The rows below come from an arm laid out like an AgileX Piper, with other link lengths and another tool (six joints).
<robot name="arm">
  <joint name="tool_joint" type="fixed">
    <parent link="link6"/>
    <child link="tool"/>
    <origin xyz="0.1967 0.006 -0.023" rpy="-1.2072 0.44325 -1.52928"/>
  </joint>
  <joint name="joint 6" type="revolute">
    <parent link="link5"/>
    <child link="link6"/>
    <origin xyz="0.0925 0 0.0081" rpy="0 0 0"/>
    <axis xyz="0.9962 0 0.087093"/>
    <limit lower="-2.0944" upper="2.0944"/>
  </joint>
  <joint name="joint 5" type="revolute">
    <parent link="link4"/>
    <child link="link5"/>
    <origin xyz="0 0 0" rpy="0 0 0"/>
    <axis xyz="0 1 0"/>
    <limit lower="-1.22" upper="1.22"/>
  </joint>
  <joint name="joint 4" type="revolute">
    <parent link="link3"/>
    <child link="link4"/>
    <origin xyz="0.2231 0 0.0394" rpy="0 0 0"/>
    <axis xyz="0.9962 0 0.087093"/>
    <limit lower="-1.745" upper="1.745"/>
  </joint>
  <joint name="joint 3" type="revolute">
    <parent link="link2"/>
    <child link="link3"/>
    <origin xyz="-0.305 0 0.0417" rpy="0 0 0"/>
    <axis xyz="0 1 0"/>
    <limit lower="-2.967" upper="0"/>
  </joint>
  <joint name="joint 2" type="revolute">
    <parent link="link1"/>
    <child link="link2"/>
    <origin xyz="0 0 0" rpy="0 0 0"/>
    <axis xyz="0 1 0"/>
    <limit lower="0" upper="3.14"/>
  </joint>
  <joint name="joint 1" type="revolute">
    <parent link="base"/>
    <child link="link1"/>
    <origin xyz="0 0 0.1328" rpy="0 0 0"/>
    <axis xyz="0 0 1"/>
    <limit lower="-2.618" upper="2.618"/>
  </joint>
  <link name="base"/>
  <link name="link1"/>
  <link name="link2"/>
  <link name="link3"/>
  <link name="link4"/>
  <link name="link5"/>
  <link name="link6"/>
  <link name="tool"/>
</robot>
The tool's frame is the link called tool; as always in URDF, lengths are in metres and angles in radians.
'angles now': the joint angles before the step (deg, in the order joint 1, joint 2, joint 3, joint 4, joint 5, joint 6). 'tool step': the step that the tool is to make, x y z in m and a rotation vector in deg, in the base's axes. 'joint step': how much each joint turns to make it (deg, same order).
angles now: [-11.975, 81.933, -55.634, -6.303, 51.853, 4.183]
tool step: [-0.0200, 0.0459, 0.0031, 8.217, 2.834, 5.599]
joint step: [0.007, -1.496, 0.002, 10.656, 5.848, -9.733]
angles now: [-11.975, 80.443, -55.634, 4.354, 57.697, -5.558]
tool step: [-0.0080, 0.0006, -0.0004, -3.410, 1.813, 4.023]
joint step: [4.469, -0.229, -0.002, -4.354, 1.376, 2.005]
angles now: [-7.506, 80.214, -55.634, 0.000, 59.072, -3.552]
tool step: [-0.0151, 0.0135, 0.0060, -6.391, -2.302, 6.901]
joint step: [12.495, -5.781, 4.169, -8.652, -0.278, 8.597]
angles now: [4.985, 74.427, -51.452, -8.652, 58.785, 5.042]
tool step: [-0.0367, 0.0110, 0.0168, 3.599, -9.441, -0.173]
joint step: [0.372, -17.313, 8.262, 2.794, -0.686, -0.024]
